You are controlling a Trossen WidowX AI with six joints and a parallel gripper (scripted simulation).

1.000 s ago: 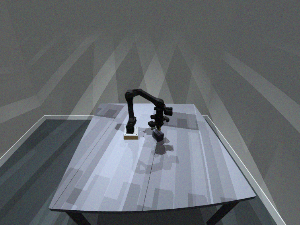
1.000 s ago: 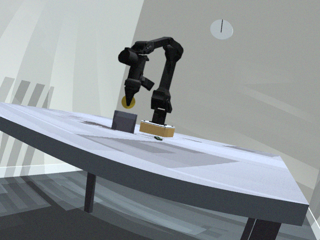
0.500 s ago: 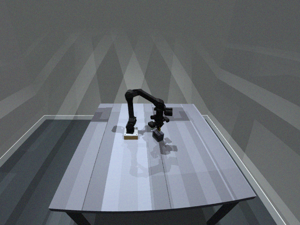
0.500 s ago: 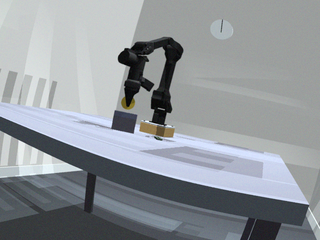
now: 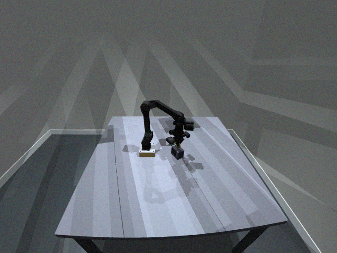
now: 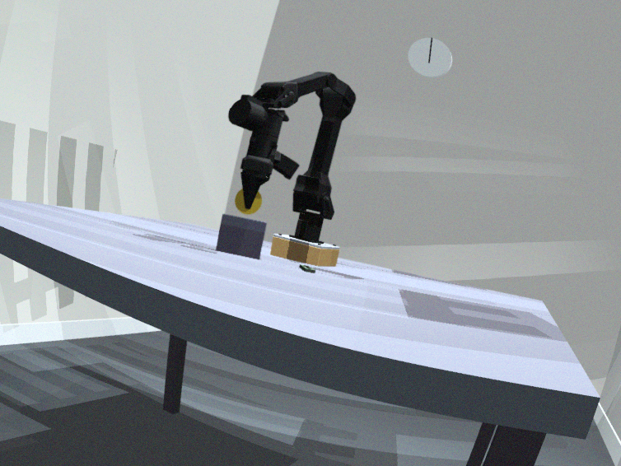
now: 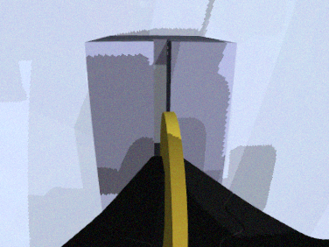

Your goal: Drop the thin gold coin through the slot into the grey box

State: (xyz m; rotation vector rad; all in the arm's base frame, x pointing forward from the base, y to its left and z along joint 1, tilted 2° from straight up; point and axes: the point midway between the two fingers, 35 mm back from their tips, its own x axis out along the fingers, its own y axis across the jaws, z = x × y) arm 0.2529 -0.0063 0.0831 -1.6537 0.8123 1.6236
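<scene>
Now: the gold coin 20 mm above my gripper tip.
</scene>
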